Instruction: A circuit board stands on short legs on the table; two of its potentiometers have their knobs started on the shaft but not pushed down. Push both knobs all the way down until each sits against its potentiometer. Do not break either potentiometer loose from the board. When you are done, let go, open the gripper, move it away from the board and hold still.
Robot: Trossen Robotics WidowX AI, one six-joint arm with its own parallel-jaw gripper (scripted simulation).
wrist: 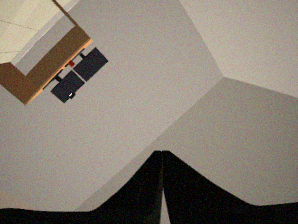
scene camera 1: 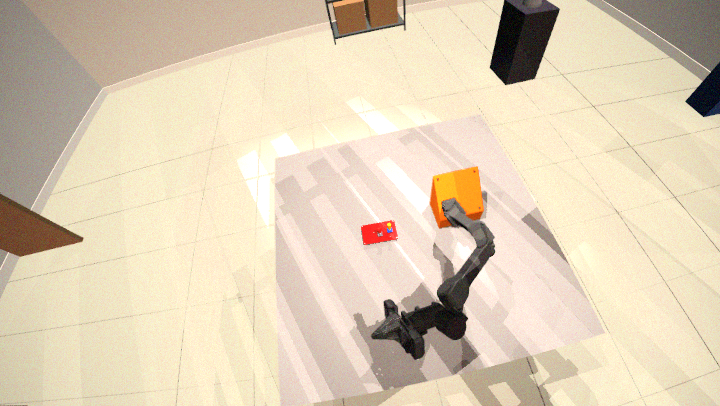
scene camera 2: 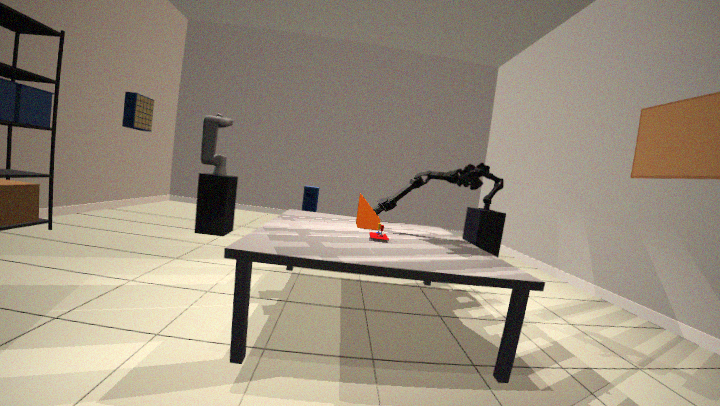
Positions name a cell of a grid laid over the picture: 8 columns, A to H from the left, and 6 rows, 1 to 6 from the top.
Note:
My gripper (scene camera 1: E5) is shut and holds nothing.
My gripper is seen too in the wrist view (wrist: E5).

